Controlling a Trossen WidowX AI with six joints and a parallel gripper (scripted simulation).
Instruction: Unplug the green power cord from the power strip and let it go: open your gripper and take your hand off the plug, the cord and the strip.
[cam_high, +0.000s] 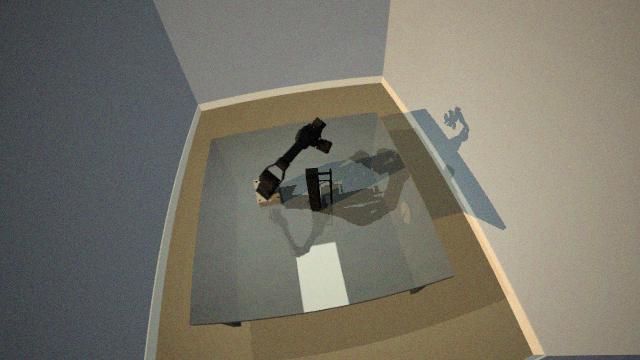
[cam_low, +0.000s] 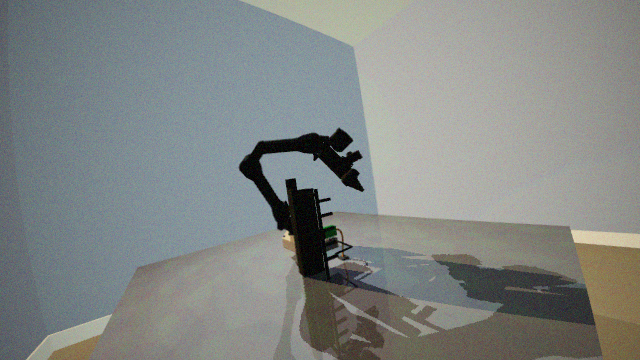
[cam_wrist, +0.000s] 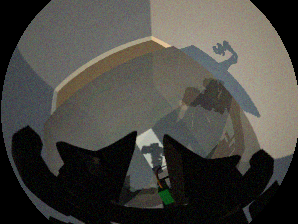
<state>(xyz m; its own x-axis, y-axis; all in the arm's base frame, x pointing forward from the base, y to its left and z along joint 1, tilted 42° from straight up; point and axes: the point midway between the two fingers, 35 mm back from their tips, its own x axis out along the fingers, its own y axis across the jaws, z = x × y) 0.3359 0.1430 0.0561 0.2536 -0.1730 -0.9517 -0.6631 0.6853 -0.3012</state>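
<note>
My gripper tip is 150 mm to the left of the green plug, 120 mm above it and 70 mm past it.
</note>
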